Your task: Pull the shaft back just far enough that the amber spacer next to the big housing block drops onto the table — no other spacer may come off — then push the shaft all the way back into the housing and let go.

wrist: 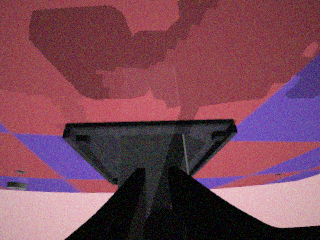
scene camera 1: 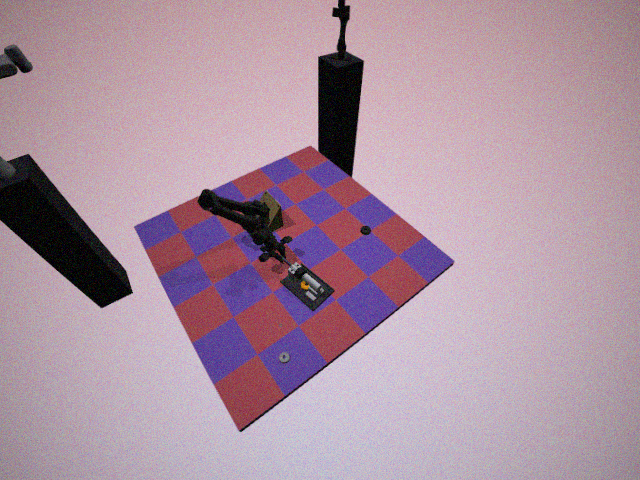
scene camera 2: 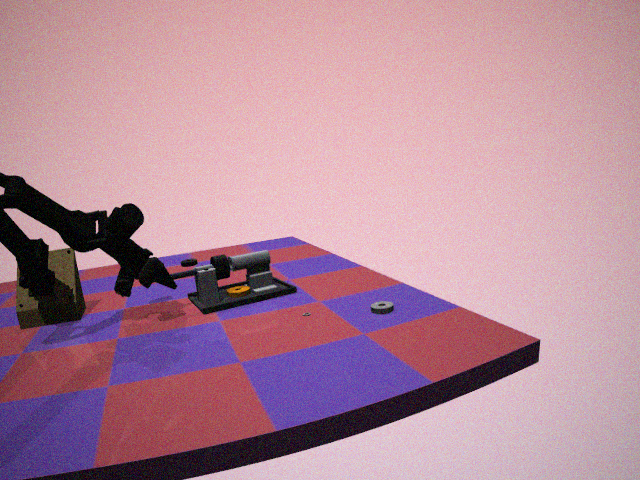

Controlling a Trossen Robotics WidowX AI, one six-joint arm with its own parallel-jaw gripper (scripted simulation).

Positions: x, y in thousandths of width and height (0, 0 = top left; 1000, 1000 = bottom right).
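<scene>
My gripper (scene camera 2: 274, 599), also (wrist: 492, 727). Housing block (scene camera 2: 327, 622), also (wrist: 361, 623) and (scene camera 1: 498, 607).
</scene>
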